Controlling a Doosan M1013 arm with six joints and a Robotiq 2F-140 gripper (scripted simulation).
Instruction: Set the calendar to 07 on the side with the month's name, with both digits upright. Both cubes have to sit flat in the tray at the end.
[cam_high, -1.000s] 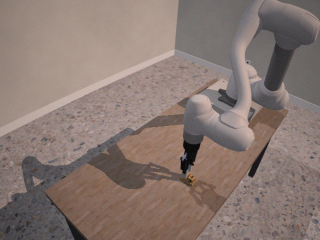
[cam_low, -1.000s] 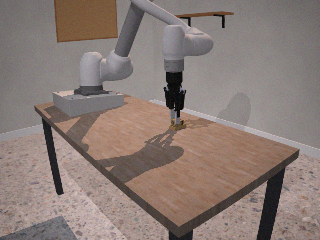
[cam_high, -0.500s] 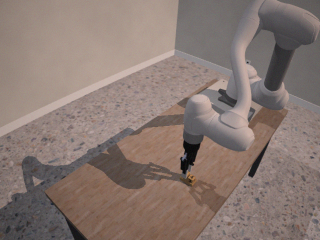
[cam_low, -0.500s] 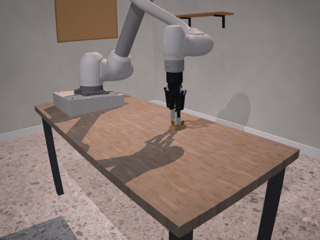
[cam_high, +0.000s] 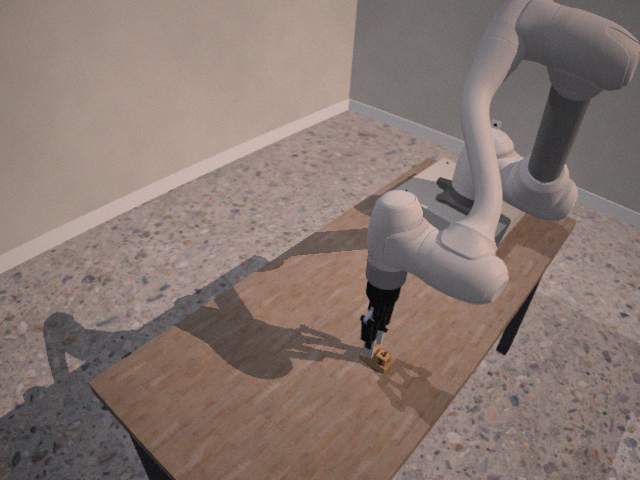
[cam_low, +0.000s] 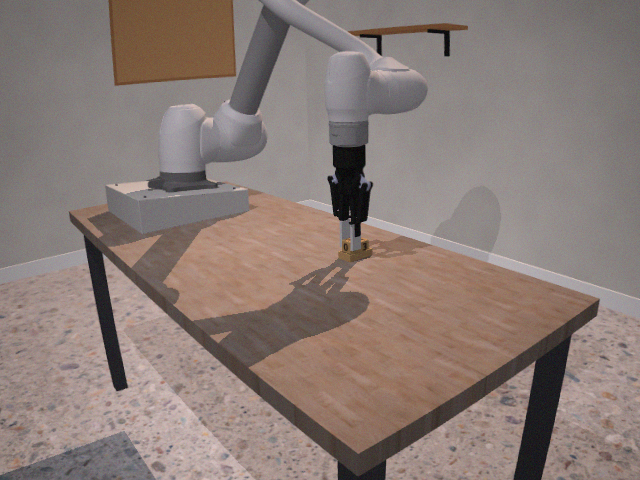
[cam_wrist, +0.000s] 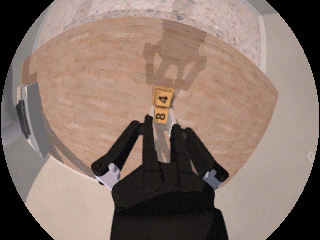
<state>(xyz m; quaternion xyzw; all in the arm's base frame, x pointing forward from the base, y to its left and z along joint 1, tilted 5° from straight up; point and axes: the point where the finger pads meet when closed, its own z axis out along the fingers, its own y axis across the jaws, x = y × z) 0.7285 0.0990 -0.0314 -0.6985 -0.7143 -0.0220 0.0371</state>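
The tray is 2 cm to the left of my hand and 5 cm below it.
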